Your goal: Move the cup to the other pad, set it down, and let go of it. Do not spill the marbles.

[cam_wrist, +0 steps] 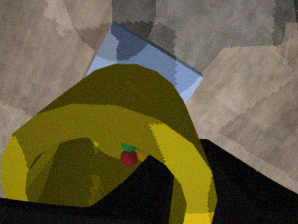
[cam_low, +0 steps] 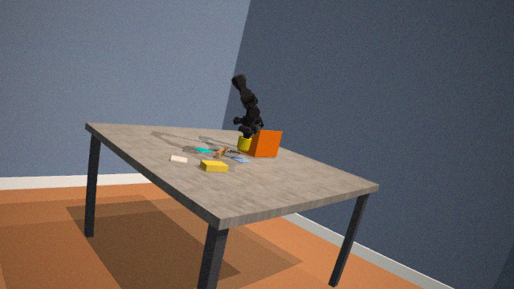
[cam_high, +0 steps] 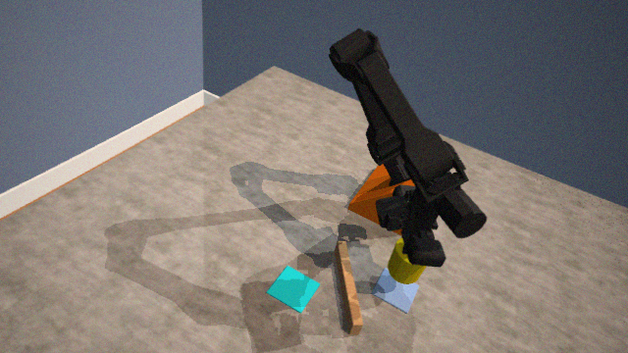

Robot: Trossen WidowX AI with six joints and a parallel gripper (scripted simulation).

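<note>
Now: gripper tip 130 mm short of the cyan pad, 180 mm to the left of it and 100 mm above it. From my gripper tip the other things lie so: wooden bar 80 mm ahead, 80 mm to the right, 80 mm below; then yellow cup 20 mm ahead, 10 mm to the left; then yellow block 330 mm ahead, 100 mm to the left, 80 mm below.
</note>
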